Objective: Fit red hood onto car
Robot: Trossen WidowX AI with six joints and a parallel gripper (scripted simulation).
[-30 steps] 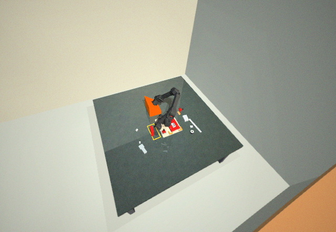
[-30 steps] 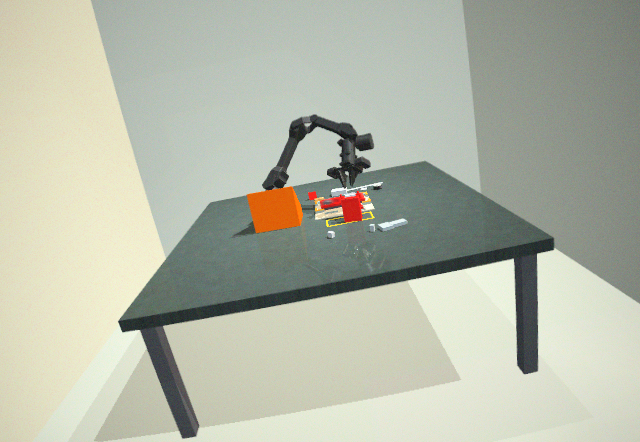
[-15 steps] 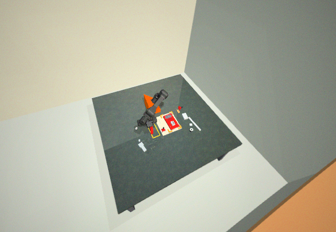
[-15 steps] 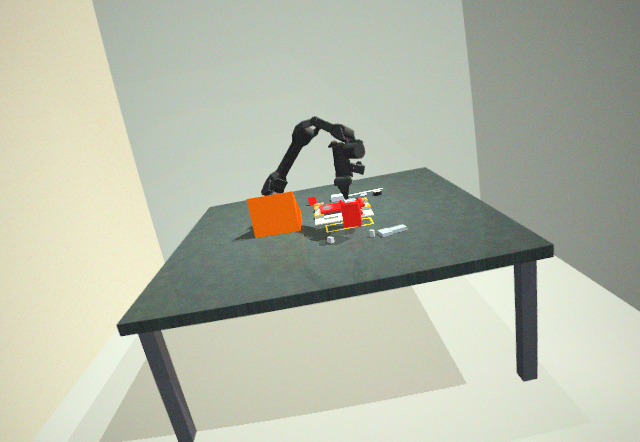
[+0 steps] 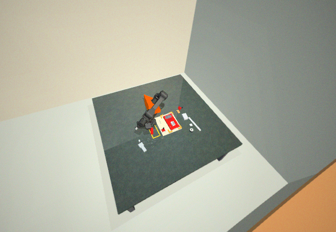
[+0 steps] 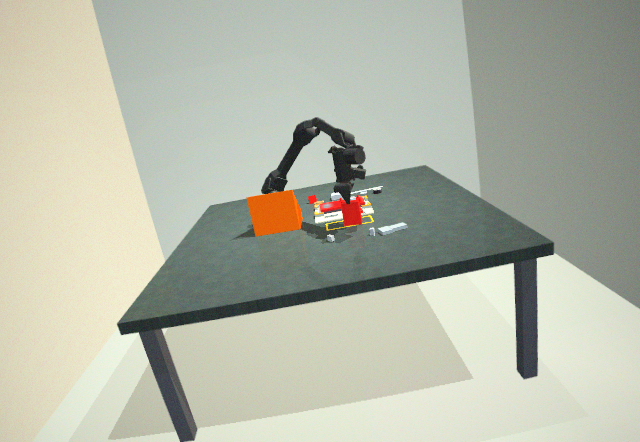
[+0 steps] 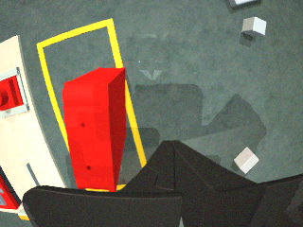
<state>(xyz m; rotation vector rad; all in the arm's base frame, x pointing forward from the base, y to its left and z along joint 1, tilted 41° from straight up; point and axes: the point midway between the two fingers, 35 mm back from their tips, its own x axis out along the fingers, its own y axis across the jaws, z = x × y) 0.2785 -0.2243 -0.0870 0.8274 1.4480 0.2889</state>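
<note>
Right now the red hood is 5 cm below my gripper tip, 4 cm to the left of it and 1 cm ahead of it. Also, from my gripper tip: white ribbed engine block 29 cm to the left, 7 cm below, 5 cm ahead; wheel 43 cm to the left, 22 cm ahead, 9 cm below; cream jig 26 cm to the left, 9 cm below, 2 cm ahead.
</note>
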